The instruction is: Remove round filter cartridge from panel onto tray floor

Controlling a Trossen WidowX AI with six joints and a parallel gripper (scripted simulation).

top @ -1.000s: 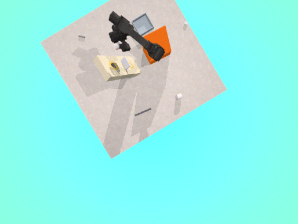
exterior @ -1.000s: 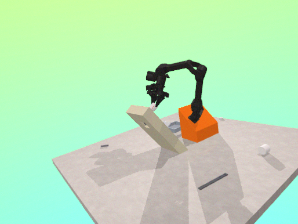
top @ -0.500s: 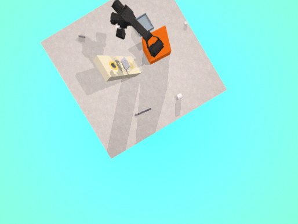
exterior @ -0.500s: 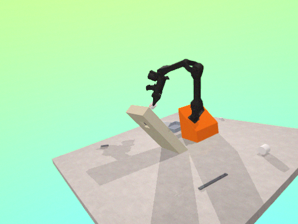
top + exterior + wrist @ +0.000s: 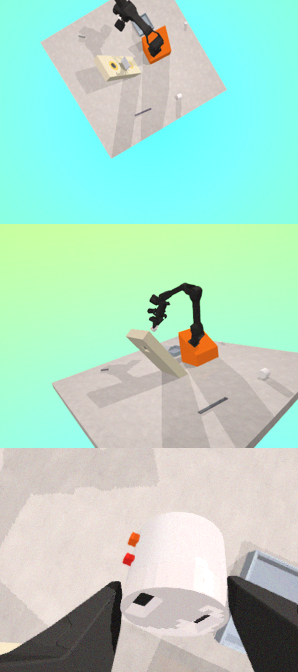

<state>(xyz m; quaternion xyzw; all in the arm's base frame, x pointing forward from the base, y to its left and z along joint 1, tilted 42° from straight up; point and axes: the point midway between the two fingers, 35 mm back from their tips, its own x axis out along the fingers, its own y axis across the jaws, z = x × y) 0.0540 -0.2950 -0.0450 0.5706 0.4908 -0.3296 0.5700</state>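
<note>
Right now the grey tray is 25 cm below my gripper tip and 19 cm behind it. Also, from my gripper tip: small grey bar 33 cm ahead, 28 cm to the right, 26 cm below; cream service panel 23 cm to the left, 23 cm ahead, 9 cm below; round filter cartridge right at my gripper tip.
</note>
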